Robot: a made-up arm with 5 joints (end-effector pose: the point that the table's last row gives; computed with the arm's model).
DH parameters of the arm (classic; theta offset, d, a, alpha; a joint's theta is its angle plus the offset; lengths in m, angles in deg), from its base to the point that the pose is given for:
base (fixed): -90 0.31 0.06 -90
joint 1: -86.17 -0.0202 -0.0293 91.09
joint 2: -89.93 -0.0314 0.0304 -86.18
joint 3: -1.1 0.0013 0.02 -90
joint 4: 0 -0.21 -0.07 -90
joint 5: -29.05 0 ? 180
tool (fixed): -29.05 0.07 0 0
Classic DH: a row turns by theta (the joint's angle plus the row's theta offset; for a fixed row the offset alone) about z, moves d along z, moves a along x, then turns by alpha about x.
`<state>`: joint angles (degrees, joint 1 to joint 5).
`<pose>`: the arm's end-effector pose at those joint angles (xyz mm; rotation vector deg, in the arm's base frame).
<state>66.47 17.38 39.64 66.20 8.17</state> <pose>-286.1 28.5 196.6 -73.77 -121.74 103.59</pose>
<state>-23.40 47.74 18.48 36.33 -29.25</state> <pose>-108.0 -148.5 430.3 -21.57 -8.39 -134.96</pose>
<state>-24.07 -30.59 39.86 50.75 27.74</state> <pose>-235.5 -196.4 20.0 84.48 5.82 -124.22</pose>
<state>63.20 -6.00 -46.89 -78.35 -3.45</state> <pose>-31.9 -215.7 380.1 -104.54 111.19 -85.21</pose>
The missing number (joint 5, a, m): 0.3089
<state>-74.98 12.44 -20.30 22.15 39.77</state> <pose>-209.0 6.6 7.6 -55.93 81.90 101.56</pose>
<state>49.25 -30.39 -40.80 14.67 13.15</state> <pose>-140.9 162.7 432.5 -16.92 -56.82 94.63</pose>
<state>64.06 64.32 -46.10 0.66 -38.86</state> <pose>-12.8 -182.3 328.2 -70.27 63.59 -115.29</pose>
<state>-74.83 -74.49 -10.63 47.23 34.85</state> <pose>57.7 -235.0 -9.0 125.11 -5.75 -76.82</pose>
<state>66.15 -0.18 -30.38 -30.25 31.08</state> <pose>-103.5 -93.6 606.1 75.11 -69.80 107.37</pose>
